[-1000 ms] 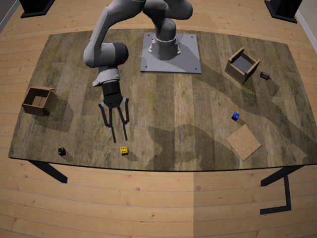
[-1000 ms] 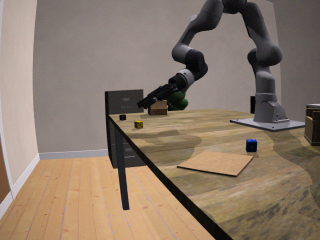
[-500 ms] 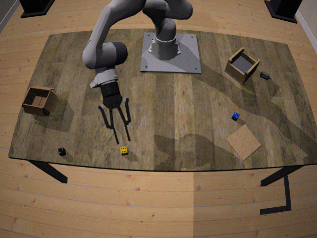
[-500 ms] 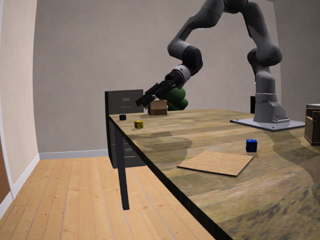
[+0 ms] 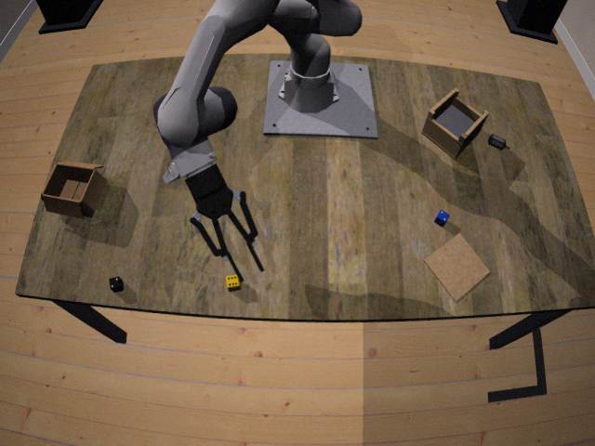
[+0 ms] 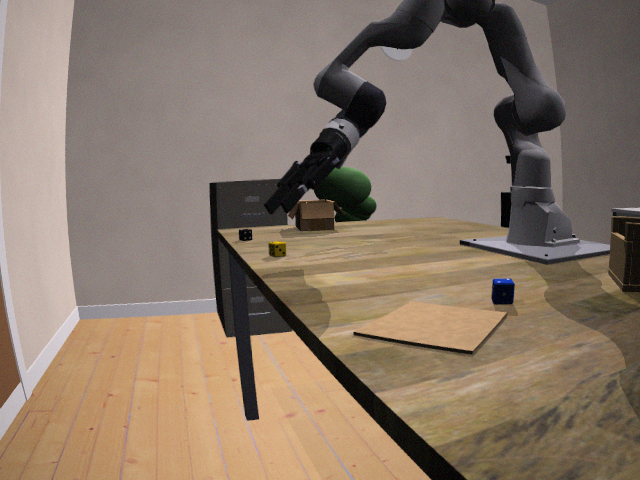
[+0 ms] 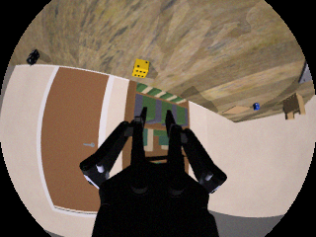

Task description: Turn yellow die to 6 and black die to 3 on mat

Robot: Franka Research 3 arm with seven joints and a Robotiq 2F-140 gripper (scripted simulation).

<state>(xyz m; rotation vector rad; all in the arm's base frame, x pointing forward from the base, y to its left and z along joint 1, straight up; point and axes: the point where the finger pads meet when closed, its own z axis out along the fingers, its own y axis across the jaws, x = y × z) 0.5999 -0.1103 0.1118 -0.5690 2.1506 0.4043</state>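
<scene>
The yellow die lies 1 cm ahead of my hand, 4 cm to the right of it and 11 cm below it. Round my hand: tan mat: 7 cm behind, 53 cm to the left, 12 cm below; then blue die: 20 cm behind, 49 cm to the left, 11 cm below; then black die: 5 cm ahead, 34 cm to the right, 11 cm below.
</scene>
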